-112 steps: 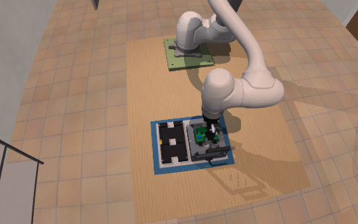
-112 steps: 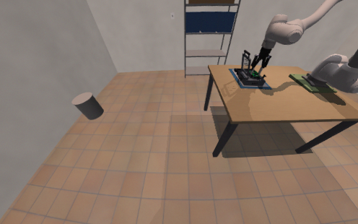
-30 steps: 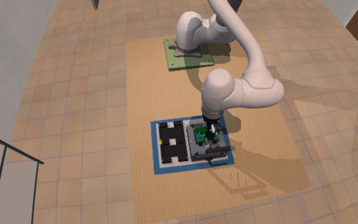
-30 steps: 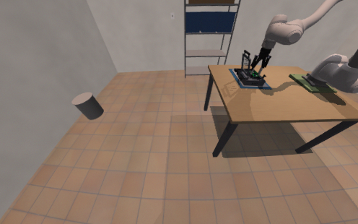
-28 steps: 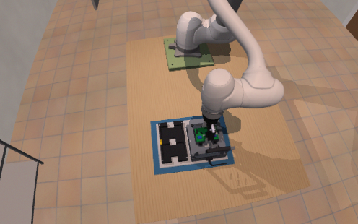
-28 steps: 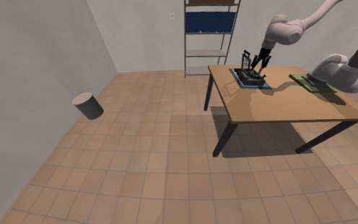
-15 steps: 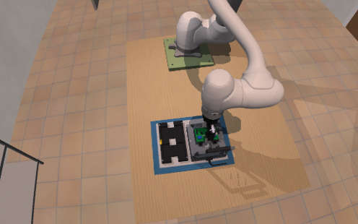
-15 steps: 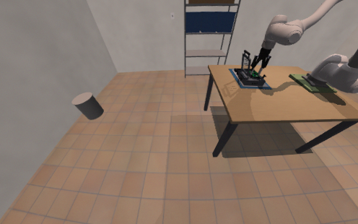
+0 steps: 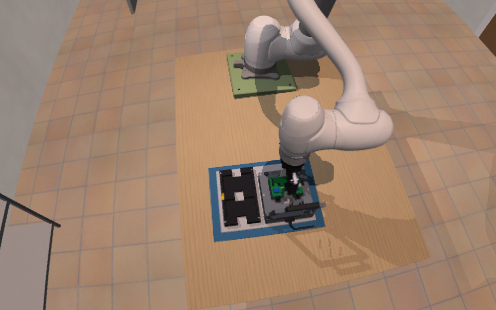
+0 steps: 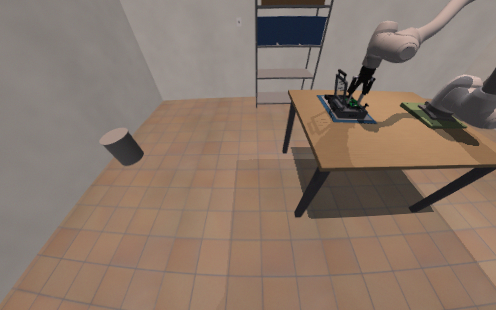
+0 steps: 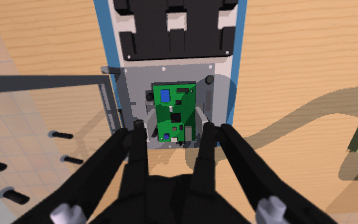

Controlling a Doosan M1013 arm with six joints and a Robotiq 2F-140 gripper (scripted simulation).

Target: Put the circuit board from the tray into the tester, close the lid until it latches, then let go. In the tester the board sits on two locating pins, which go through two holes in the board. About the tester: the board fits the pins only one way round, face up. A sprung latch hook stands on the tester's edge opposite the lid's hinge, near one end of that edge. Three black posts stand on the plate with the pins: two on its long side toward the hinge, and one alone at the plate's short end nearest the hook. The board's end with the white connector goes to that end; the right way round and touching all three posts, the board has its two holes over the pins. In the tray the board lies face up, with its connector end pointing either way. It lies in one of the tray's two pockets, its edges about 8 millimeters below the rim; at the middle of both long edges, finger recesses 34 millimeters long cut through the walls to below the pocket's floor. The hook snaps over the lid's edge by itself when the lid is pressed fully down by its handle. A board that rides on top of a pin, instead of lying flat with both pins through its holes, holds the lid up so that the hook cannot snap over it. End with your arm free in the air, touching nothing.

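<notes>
Now: the green circuit board 20 mm below my hand. From my hand the other things lie so: tester lid: 120 mm ahead, 10 mm to the left, 80 mm above; then pin plate: 10 mm ahead, 10 mm to the left, 30 mm below.
</notes>
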